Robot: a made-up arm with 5 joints.
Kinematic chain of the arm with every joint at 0, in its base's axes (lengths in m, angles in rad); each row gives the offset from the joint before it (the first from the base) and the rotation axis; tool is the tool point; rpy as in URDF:
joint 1: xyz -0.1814 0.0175 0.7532 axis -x
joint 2: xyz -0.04 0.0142 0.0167 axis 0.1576 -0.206 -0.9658
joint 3: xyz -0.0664 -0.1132 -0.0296 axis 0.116 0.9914 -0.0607
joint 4: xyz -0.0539 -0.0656 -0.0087 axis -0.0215 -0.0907 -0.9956
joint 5: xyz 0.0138 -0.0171 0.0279 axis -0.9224 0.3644 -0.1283
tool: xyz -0.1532 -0.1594 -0.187 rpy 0 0 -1.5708
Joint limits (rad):
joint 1: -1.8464..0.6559
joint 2: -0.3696..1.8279
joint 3: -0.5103..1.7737
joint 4: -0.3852..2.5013
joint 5: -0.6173..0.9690
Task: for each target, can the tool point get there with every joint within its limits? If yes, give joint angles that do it. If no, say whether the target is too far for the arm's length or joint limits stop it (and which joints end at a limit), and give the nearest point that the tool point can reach.
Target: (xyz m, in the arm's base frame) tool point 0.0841 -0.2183 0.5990
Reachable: no: joint limits stop it (at a limit: joint 2, joint 3, joint 5) | nearest point -0.0809 -0.2900 0.5521 | short by 0.186 m
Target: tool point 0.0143 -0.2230 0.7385
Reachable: no: joint limits stop it (at a limit: joint 2, joint 3, joint 5) | nearest point -0.1079 -0.3049 0.7335 | short by 0.147 m
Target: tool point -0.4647 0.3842 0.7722
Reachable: yes | joints -1.3328 1.3187 -0.2111 0.0284 -0.2918
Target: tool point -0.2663 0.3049 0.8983
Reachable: yes | joints -0.5542 1.4502 1.1634 2.0920 -0.2171
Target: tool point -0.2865 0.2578 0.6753
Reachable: yes | joints 0.3206 0.9829 0.8217 2.1918 0.3698
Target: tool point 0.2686 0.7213 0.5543
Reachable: no: too far | nearest point -0.1192 0.3866 0.6489 | short by 0.521 m
